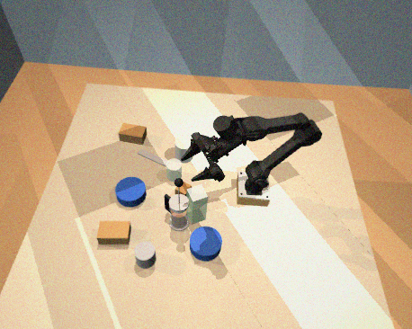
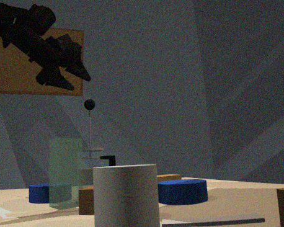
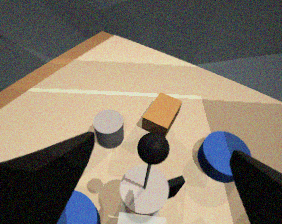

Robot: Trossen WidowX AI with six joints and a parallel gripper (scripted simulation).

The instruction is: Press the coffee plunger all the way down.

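My gripper tip is now 40 mm short of the coffee press and 180 mm above it. Round my gripper tip: pale green block 40 mm behind, 10 mm to the right, 230 mm below; then orange block 10 mm ahead, 120 mm to the right, 290 mm below; then grey cylinder 140 mm ahead, 170 mm to the left, 280 mm below.
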